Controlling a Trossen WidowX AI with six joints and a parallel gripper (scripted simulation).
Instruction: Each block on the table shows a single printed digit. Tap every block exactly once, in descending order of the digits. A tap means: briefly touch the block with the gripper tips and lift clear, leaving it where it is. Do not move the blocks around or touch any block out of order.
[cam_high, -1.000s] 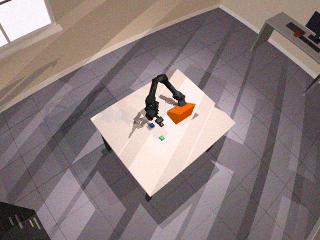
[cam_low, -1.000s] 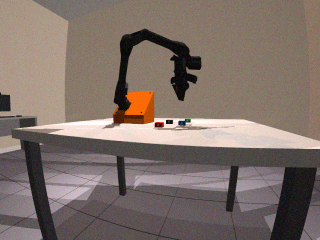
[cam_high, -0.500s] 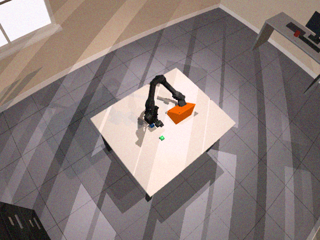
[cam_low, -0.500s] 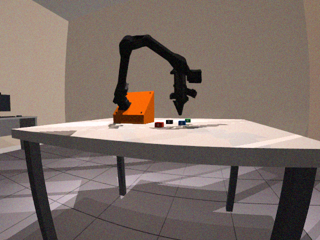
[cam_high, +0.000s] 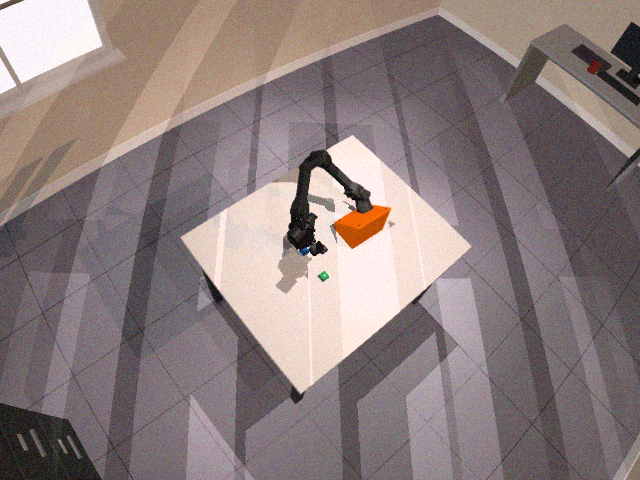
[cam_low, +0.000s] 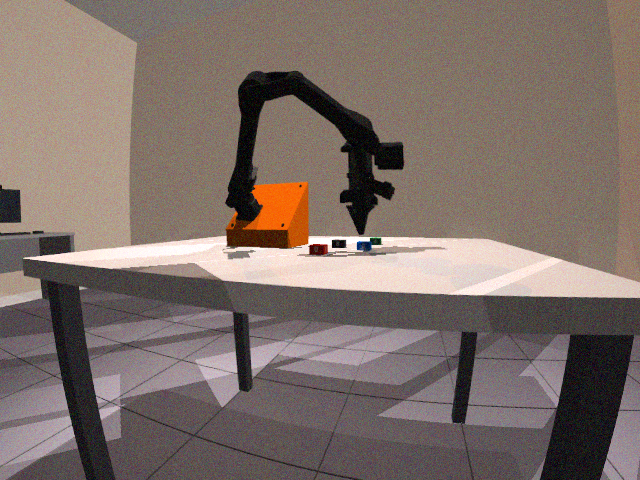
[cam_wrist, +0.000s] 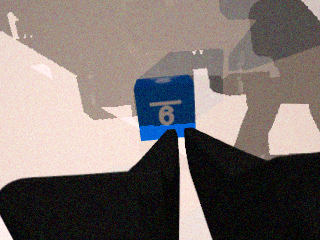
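The blue block lies 10 mm ahead of my gripper tip, 10 mm to the left of it and 30 mm below it. Round my gripper tip: green block 160 mm to the left, 30 mm below; then black block 70 mm behind, 40 mm to the left, 30 mm below; then red block 60 mm behind, 110 mm to the right, 30 mm below.
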